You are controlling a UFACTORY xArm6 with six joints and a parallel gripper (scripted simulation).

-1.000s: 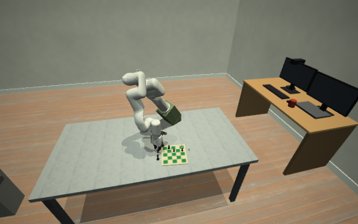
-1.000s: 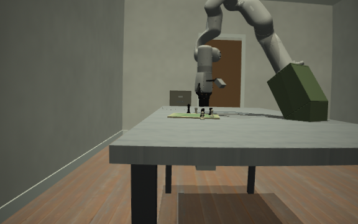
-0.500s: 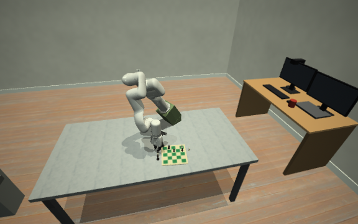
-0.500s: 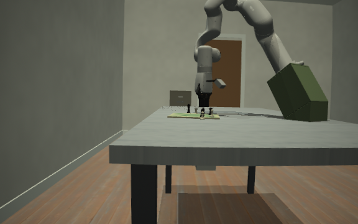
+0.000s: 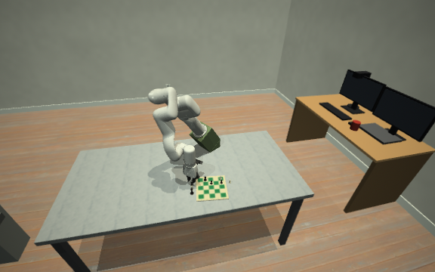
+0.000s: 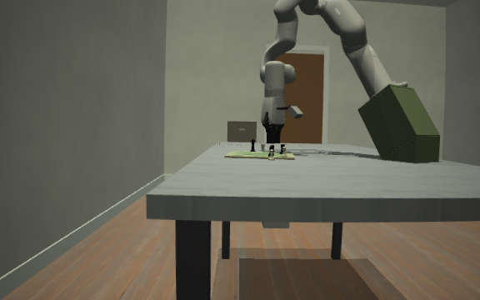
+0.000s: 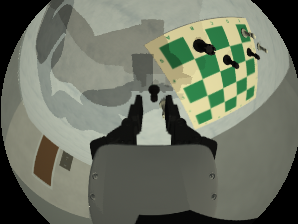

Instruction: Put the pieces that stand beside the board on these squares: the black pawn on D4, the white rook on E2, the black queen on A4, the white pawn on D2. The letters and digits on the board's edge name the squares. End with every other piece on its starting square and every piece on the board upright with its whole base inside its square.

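The white rook lies 40 mm below my hand, 40 mm ahead of it and 10 mm to the right of it. Also, from my hand: chessboard: 130 mm to the left, 60 mm ahead, 50 mm below; black queen: 80 mm ahead, 30 mm below, 10 mm to the right.
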